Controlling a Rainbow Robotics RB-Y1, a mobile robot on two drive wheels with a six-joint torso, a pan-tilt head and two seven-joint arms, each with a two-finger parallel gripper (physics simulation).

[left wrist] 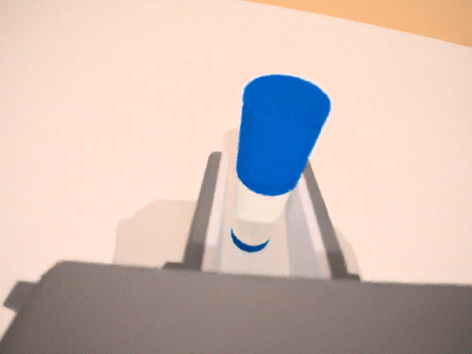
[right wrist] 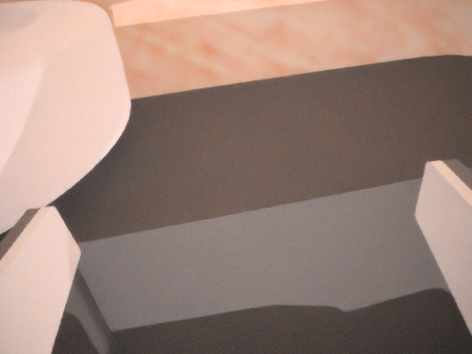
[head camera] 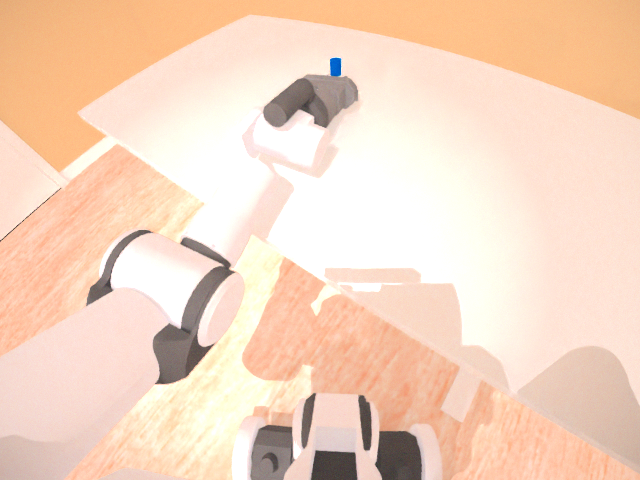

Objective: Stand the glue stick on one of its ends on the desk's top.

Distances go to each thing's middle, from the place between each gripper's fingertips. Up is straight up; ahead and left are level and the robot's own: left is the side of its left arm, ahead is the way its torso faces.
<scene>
Now: the glue stick point(left wrist: 282, 116) 90 cm ahead of my right hand, 26 cm to the left of it and 57 cm above it.
My left gripper is now 20 mm past the glue stick and 10 mm below it.
</scene>
